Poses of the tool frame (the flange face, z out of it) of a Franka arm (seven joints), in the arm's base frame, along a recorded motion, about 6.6 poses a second.
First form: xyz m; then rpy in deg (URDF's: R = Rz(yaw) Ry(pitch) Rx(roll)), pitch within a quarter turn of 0, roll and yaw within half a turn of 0.
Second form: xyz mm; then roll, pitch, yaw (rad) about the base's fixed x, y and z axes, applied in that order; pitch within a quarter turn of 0, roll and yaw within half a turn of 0. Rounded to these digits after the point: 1 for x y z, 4 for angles.
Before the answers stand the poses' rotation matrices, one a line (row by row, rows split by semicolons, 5 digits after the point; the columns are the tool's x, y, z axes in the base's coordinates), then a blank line. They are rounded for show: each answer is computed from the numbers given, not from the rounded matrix.
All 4 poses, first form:
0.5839 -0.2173 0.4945 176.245 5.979 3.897
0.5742 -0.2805 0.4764 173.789 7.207 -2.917
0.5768 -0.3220 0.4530 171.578 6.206 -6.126
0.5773 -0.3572 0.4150 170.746 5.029 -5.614
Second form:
0.99226 0.07462 -0.09925; 0.06759 -0.99508 -0.07240; -0.10416 0.06513 -0.99243
0.99081 -0.03704 -0.13006; -0.05049 -0.99353 -0.10170; -0.12545 0.10734 -0.98628
0.98846 -0.08982 -0.12196; -0.10609 -0.98526 -0.13421; -0.10810 0.14560 -0.98342
0.99137 -0.08252 -0.10184; -0.09745 -0.98363 -0.15158; -0.08766 0.16019 -0.98319

583.9 -217.3 494.5 3.0761 0.1044 0.0680
574.2 -280.5 476.4 3.0332 0.1258 -0.0509
576.8 -322.0 453.0 2.9946 0.1083 -0.1069
577.3 -357.2 415.0 2.9801 0.0878 -0.0980

